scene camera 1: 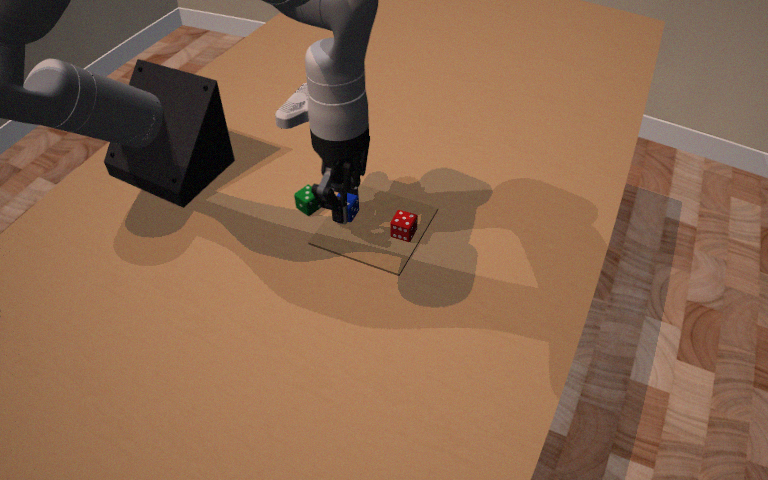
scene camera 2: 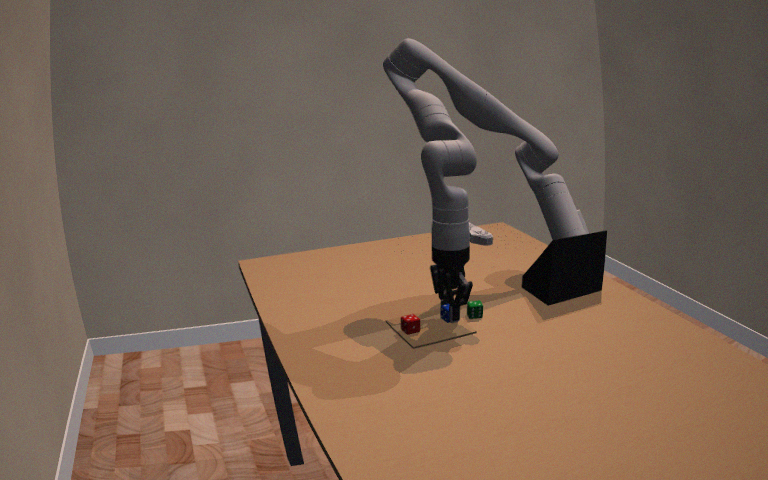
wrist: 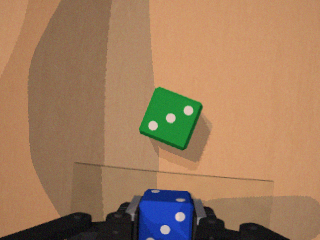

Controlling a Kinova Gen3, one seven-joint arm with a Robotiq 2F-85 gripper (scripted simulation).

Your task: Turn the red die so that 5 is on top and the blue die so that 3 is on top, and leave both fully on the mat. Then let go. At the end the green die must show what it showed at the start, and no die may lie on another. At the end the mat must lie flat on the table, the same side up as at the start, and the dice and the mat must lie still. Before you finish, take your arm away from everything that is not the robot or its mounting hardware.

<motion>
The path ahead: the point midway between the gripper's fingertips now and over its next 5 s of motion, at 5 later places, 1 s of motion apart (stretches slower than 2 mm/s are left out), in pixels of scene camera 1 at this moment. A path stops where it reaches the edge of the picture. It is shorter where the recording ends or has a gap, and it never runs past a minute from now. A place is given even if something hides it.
My gripper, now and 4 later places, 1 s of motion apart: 346, 213; 346, 215; 339, 187; 341, 160; 336, 116
</motion>
